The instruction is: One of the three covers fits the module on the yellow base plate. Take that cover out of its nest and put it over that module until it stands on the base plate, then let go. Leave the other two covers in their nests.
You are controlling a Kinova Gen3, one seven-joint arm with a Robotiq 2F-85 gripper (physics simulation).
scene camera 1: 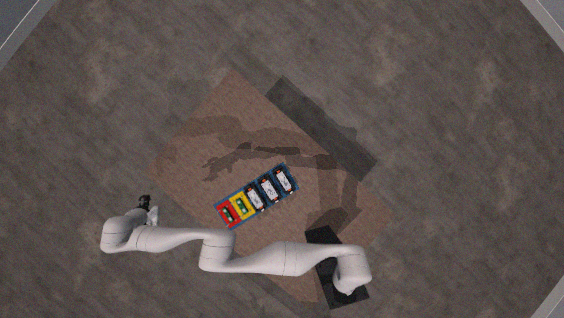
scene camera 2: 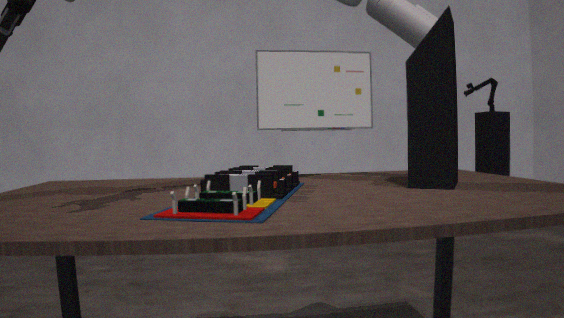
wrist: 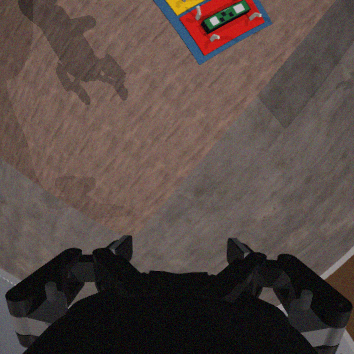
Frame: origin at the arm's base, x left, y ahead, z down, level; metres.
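Seen in the pictures: gripper, fingertip midpoint: [wrist: 179,247]; arm's base, link origin: [scene camera 2: 432,40].
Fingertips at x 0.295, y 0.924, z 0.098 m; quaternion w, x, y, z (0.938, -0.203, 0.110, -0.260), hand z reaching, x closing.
Offsets run from my fingertips to a thing's top centre. "spot": to the spot under its first point. Level surfaces: height alone.
Three black covers with white labels {dx -0.269, dy -0.410, dz +0.236 m} [scene camera 1: 255,198] {dx -0.369, dy -0.452, dz +0.236 m} [scene camera 1: 269,190] {dx -0.468, dy -0.494, dz +0.236 m} [scene camera 1: 283,180] sit in a row in their nests on a blue base [scene camera 1: 297,187] [wrist: 180,35]. The yellow base plate {dx -0.122, dy -0.349, dz +0.280 m} [scene camera 1: 247,214] [scene camera 2: 263,203] [wrist: 179,7] lies beside the nearest cover and bears a green and black module {spot: dx -0.179, dy -0.369, dz +0.260 m} [scene camera 1: 242,205], uncovered. The red plate [scene camera 1: 233,223] [wrist: 200,40] at the row's end bears another uncovered module {spot: dx -0.077, dy -0.328, dz +0.261 m} [scene camera 1: 228,214] [scene camera 2: 210,205] [wrist: 226,16]. My gripper [scene camera 1: 144,201] [wrist: 179,247] is open and empty, high up and off to the left of the row in scene camera 1. Scene camera 2 shows part of it at the upper left.
White posts {spot: dx -0.020, dy -0.365, dz +0.262 m} [scene camera 2: 235,204] [wrist: 255,16] stand upright around the modules. The brown table {dz +0.286 m} [scene camera 1: 225,105] [scene camera 2: 350,210] lies beneath the base. A tall black panel [scene camera 2: 432,120] stands on the table to the right in scene camera 2. The white arm [scene camera 1: 285,257] reaches across the table's lower side.
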